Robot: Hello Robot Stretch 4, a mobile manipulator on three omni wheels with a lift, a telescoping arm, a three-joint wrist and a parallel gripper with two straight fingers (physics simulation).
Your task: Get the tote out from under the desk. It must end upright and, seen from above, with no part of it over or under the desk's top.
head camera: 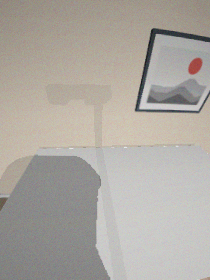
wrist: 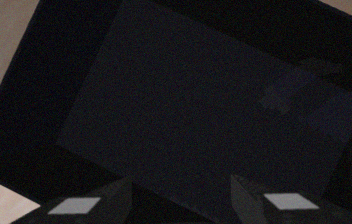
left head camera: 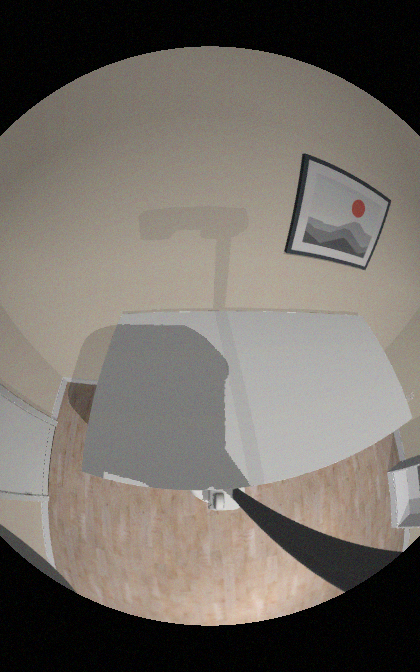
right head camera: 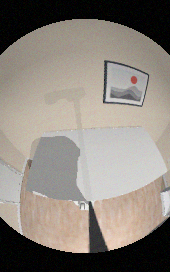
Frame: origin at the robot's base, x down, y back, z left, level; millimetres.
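Seen in the pictures: gripper, fingertip midpoint: (wrist: 181,189).
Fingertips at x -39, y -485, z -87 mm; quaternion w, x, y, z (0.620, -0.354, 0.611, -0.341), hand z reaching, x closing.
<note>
A point is followed by its place in that frame.
The tote (wrist: 200,115) @(x 25, y -536, z -48 mm) is a dark, open-topped box. The wrist view looks down into it; it appears upright and turned at an angle, and its rim runs partly out of the frame. My gripper (wrist: 181,189) @(x -39, y -485, z -87 mm) is open, its two fingers in front of the tote's near wall at the bottom of the wrist view, with nothing held. How deep the fingertips are relative to the rim I cannot tell. The desk's white top (head camera: 160,210) @(x -923, y -282, z -321 mm) (left head camera: 310,380) (right head camera: 117,160) @(x -923, y -345, z -347 mm) fills the lower part of the head view, partly in shadow. The tote and gripper do not show in the head views.
A wall stands behind the desk, with a framed picture (head camera: 172,80) @(x -1463, y -827, z -447 mm) (left head camera: 337,215) (right head camera: 126,86) @(x -1454, y -830, z -490 mm) on it. A light grey box-like unit (left head camera: 400,495) stands at the right. A white panel (left head camera: 22,445) is at the left. Wood floor (left head camera: 150,545) shows in front of the desk.
</note>
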